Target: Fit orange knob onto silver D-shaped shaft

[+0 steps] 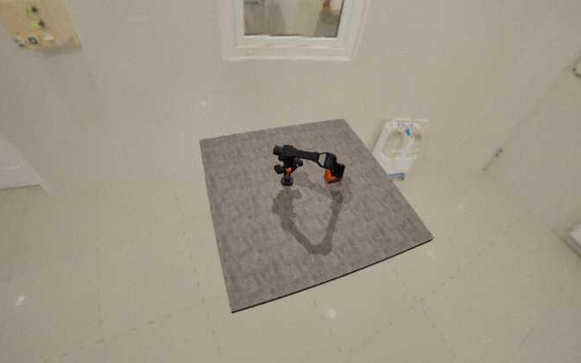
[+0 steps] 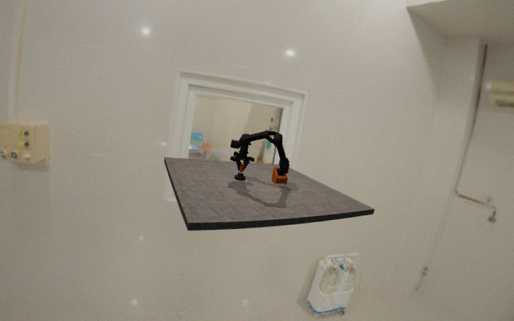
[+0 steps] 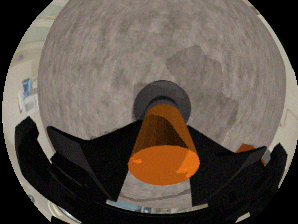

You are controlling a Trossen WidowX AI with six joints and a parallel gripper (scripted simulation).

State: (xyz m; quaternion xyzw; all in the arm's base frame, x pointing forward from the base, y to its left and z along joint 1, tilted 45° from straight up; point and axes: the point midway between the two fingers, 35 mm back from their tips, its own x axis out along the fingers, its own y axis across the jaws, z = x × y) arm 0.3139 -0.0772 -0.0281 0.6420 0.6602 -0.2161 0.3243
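My gripper tip is now 30 mm below the orange knob. From my gripper tip the other things lie so: round pedestal 40 mm below.
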